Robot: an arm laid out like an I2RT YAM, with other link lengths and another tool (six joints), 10 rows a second.
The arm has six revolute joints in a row. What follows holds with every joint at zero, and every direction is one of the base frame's. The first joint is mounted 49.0 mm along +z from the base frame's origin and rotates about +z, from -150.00 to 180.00 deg. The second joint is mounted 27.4 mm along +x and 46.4 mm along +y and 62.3 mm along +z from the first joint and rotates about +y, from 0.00 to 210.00 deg. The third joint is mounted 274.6 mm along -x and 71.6 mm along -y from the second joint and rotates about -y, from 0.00 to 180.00 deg. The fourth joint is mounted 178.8 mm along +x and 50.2 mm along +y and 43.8 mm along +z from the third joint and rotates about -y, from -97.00 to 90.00 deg. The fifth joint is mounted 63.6 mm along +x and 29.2 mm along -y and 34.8 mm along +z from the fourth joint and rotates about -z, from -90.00 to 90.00 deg. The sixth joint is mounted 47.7 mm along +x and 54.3 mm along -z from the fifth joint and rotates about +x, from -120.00 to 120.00 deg. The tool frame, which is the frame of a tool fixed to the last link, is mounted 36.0 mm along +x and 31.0 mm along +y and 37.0 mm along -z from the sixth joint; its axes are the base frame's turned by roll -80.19, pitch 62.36 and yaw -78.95 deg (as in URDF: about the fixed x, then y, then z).
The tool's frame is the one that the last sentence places.
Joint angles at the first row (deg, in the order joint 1, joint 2, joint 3, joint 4, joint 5, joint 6):
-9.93, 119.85, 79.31, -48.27, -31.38, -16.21
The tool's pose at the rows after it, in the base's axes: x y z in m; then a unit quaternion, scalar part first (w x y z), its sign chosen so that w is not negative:
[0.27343, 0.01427, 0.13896, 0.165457, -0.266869, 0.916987, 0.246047]
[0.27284, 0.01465, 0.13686, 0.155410, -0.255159, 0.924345, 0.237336]
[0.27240, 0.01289, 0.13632, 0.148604, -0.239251, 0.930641, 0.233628]
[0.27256, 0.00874, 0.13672, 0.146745, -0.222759, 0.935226, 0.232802]
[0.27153, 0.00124, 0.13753, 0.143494, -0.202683, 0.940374, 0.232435]
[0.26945, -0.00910, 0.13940, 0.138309, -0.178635, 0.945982, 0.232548]
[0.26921, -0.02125, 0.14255, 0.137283, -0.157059, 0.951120, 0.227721]
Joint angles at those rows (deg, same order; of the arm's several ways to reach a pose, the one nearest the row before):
-8.86, 119.85, 78.98, -47.68, -30.70, -14.72
-8.71, 119.87, 78.50, -47.40, -29.28, -13.04
-9.15, 119.87, 78.24, -47.48, -28.60, -11.55
-10.13, 119.88, 78.22, -47.68, -28.49, -10.57
-11.81, 119.87, 78.21, -48.36, -28.38, -9.98
-14.11, 119.87, 78.45, -49.73, -28.23, -9.65
-16.56, 119.90, 79.57, -51.35, -27.73, -9.58

